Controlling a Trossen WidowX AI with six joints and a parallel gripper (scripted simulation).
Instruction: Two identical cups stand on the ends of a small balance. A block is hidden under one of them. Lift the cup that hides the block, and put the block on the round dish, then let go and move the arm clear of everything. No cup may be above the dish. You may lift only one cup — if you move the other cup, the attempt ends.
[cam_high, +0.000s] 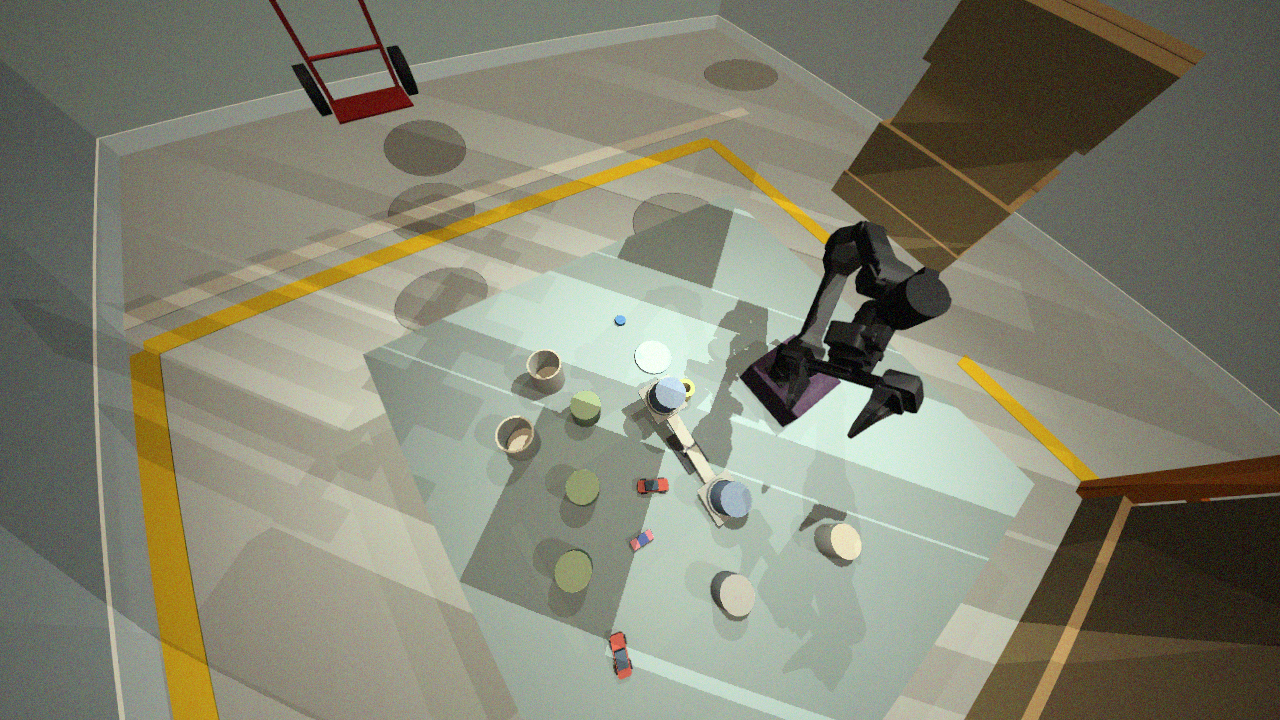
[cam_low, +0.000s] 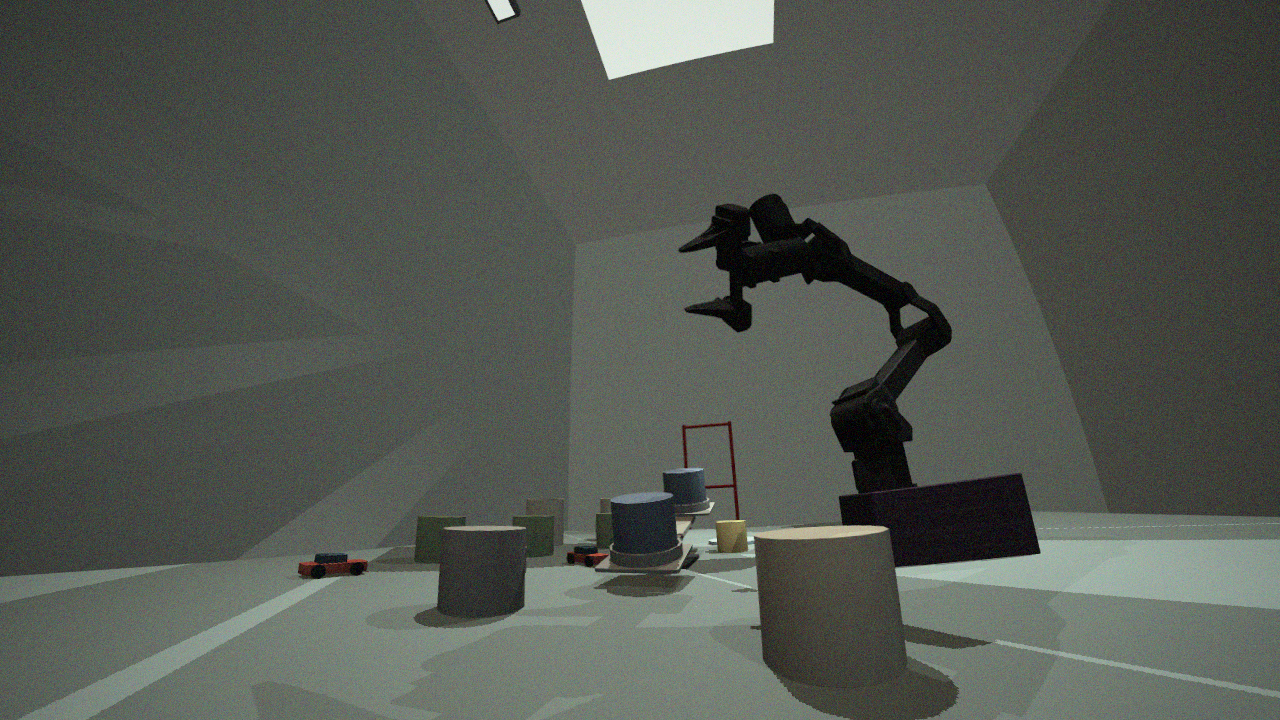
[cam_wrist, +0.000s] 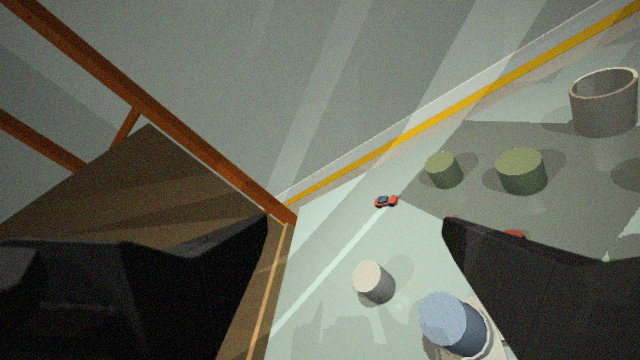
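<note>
Now: the pale grey block 5 cm ahead of my gripper tip, 5 cm to the left of it and 35 cm below it. Round my gripper tip: pale round dish: 1 cm behind, 34 cm to the right, 38 cm below; pink-and-blue block: 25 cm ahead, 2 cm to the left, 38 cm below; yellow tape roll: 2 cm behind, 21 cm to the right, 36 cm below.
</note>
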